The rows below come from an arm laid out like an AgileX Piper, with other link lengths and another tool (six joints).
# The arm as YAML. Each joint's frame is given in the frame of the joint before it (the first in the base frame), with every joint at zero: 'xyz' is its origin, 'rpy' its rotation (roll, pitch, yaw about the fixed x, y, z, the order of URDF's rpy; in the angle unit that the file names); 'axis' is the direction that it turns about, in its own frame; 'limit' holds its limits. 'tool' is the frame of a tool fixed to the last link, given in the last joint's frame.
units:
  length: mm
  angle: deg
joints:
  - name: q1
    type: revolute
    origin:
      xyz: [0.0, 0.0, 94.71]
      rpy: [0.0, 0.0, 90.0]
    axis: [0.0, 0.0, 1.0]
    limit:
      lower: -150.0
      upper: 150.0
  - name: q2
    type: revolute
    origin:
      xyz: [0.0, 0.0, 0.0]
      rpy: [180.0, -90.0, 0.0]
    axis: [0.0, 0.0, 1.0]
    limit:
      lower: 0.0
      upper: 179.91
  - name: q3
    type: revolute
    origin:
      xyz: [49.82, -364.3, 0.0]
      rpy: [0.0, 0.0, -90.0]
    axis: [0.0, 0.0, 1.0]
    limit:
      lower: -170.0
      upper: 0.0
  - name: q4
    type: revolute
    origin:
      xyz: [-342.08, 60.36, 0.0]
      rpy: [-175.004, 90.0, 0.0]
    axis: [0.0, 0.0, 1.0]
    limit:
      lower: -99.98
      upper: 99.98
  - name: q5
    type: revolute
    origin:
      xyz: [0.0, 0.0, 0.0]
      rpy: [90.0, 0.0, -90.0]
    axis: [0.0, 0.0, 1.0]
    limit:
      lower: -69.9
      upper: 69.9
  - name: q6
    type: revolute
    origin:
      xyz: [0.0, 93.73, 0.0]
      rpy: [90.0, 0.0, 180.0]
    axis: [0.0, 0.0, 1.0]
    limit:
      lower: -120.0
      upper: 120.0
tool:
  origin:
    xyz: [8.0, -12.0, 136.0]
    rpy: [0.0, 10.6, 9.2]
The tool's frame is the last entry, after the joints.
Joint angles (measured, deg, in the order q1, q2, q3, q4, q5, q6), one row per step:
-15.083 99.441 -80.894 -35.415 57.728 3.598
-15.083 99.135 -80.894 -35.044 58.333 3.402
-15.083 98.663 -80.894 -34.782 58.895 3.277
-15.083 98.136 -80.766 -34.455 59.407 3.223
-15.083 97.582 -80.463 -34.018 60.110 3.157
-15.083 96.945 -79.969 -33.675 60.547 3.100
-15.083 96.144 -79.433 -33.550 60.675 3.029
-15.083 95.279 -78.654 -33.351 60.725 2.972
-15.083 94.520 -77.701 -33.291 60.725 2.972
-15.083 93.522 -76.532 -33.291 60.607 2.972
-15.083 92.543 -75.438 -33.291 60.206 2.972
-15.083 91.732 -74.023 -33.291 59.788 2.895
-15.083 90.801 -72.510 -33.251 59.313 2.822
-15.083 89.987 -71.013 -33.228 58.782 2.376
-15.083 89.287 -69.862 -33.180 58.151 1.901
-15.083 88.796 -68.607 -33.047 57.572 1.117
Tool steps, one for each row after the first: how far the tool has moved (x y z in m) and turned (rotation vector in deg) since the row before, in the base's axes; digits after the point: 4 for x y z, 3 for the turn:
-0.0029 0.0011 0.0016 0.277 0.220 -0.269
-0.0031 0.0009 0.0033 0.147 0.012 -0.272
-0.0035 0.0013 0.0028 0.242 -0.015 -0.312
-0.0050 0.0018 0.0013 0.404 0.266 -0.426
-0.0049 0.0019 0.0010 0.321 0.170 -0.264
-0.0043 0.0014 0.0028 0.049 -0.142 -0.037
-0.0050 0.0019 0.0015 0.160 -0.061 -0.021
-0.0053 0.0016 -0.0005 0.107 0.172 -0.012
-0.0062 0.0018 0.0002 0.032 0.066 0.063
-0.0048 0.0017 0.0007 -0.013 -0.225 0.215
-0.0056 0.0020 -0.0031 0.099 0.275 0.287
-0.0061 0.0023 -0.0030 0.128 0.193 0.304
-0.0055 0.0021 -0.0038 0.062 0.448 0.642
-0.0035 0.0018 -0.0022 0.012 0.147 0.713
-0.0037 0.0020 -0.0049 0.117 0.633 0.916

